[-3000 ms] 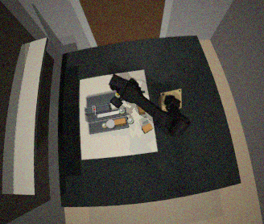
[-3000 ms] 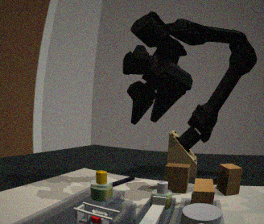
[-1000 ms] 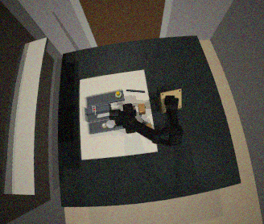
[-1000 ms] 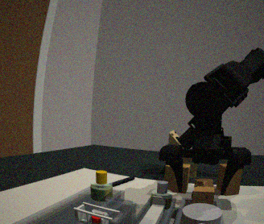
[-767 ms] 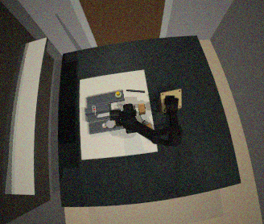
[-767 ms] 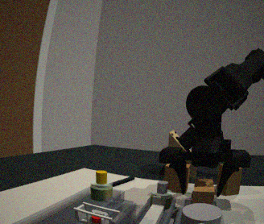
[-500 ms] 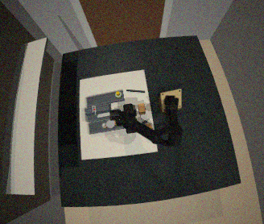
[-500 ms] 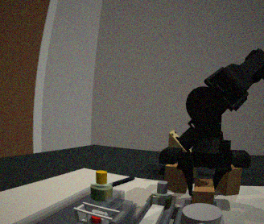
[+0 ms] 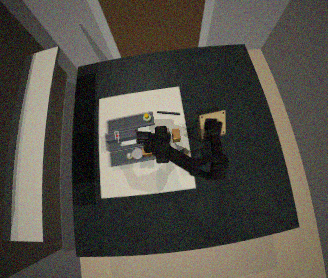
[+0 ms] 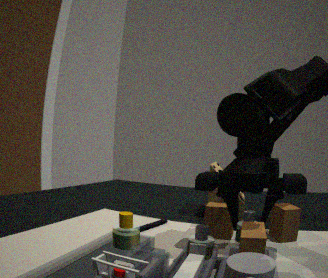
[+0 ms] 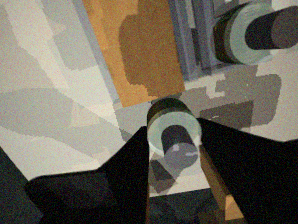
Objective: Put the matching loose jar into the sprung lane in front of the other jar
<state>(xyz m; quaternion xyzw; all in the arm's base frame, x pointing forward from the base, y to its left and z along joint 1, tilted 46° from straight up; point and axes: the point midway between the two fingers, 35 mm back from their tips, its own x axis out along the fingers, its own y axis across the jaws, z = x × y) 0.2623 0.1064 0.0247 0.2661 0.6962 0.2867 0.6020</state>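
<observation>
The white mat is 12 cm ahead of my gripper tip, 8 cm to the right of it and 5 cm below it. Also, from my gripper tip: grey disc 14 cm ahead, 2 cm to the left, 2 cm below; then thin black stick 22 cm to the right, 5 cm behind, 4 cm below.
</observation>
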